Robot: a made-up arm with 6 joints.
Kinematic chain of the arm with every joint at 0, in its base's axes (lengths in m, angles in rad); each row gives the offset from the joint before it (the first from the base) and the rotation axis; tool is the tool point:
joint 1: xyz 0 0 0.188 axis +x
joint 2: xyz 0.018 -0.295 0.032 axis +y
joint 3: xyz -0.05 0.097 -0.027 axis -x
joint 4: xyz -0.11 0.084 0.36 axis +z
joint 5: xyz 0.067 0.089 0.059 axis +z
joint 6: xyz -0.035 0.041 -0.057 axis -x
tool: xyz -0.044 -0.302 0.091
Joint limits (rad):
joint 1: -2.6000..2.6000
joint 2: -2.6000..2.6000
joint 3: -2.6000..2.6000
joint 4: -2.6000..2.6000
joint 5: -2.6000..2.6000
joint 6: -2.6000..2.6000
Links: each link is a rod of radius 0.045 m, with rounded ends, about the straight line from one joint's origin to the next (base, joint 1, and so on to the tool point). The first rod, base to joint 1, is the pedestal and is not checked.
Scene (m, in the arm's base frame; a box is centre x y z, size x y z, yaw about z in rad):
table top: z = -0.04
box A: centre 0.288 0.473 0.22 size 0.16 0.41 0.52 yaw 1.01
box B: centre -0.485 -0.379 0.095 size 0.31 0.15 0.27 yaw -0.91
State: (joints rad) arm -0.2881 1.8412 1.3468 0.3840 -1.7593 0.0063
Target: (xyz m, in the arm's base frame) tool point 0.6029 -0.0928 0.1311
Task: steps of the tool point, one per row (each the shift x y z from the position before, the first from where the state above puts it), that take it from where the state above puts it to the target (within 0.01 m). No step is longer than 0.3 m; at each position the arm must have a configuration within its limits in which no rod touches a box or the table.
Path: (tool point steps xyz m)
1: 0.0169 -0.0545 0.0297
2: -0.0122 -0.0613 0.0244
3: -0.0312 -0.0599 0.0063
4: 0.2421 -0.0083 0.0068
5: 0.2194 -0.0646 -0.1005
6: 0.1408 -0.1135 -0.1760
7: 0.0357 -0.1424 -0.2018

